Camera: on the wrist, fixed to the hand. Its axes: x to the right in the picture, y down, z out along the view.
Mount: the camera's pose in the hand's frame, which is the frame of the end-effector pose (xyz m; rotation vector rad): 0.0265 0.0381 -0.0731 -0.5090 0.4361 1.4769
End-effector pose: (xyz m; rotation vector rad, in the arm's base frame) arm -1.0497 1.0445 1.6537 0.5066 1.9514 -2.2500
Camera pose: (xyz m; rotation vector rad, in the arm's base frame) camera -1.0504 1.1132 1.6011 1.6659 1.2752 -0.7263
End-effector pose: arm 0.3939 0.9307 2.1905 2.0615 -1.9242 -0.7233
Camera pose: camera 0.3977 0.8886 2.2661 0.1744 -2.0006 -0.2540
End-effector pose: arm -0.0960 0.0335 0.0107 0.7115 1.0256 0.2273
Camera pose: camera -0.1382 0.1070 -0.0070 0.8374 0.5974 1.9106
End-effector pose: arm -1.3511 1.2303 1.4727 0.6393 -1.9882 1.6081
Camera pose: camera -1.3893 1.3080 1.4743 1.5258 2.3044 -1.3996
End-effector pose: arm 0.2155 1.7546 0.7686 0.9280 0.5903 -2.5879
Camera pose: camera 0.2508 1.7528 0.6895 1.0956 0.3639 -0.8896
